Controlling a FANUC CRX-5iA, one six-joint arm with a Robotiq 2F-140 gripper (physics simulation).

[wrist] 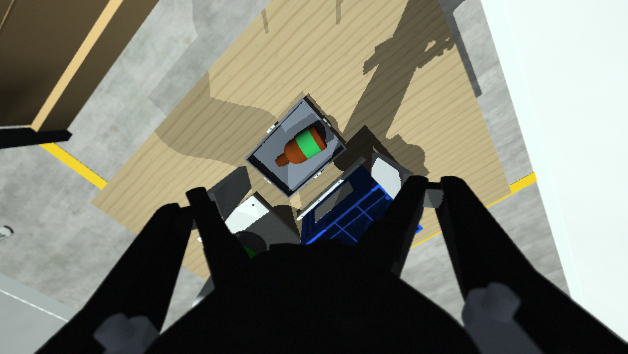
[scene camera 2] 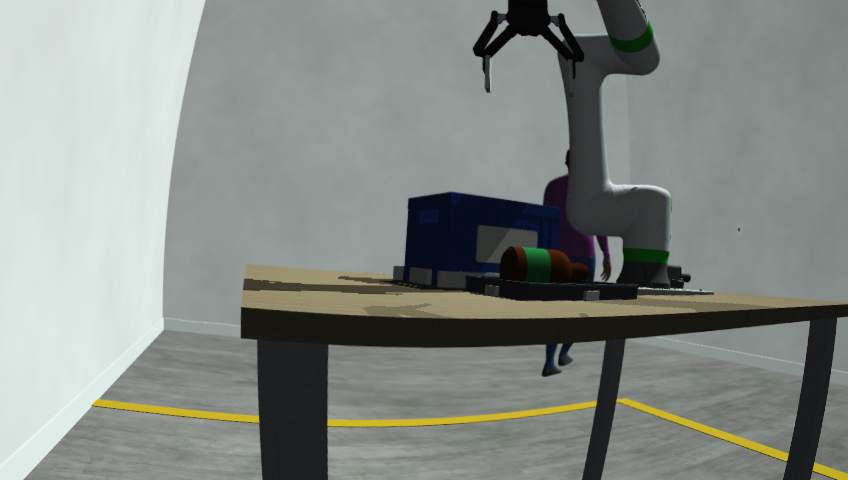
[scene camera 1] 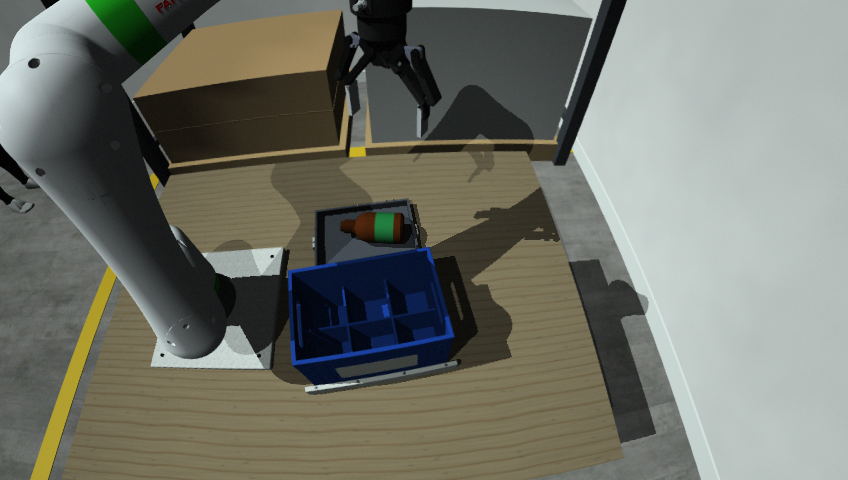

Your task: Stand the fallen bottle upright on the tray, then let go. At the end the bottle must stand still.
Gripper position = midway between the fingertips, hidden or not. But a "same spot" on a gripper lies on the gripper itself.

my gripper: wrist 309, 171; scene camera 2; scene camera 1
blue crate: wrist; scene camera 2 451, 231; scene camera 1
same spot on blue crate: point(wrist: 346, 212) = point(scene camera 1: 374, 257)
same spot on my gripper: point(scene camera 1: 421, 83) = point(scene camera 2: 489, 40)
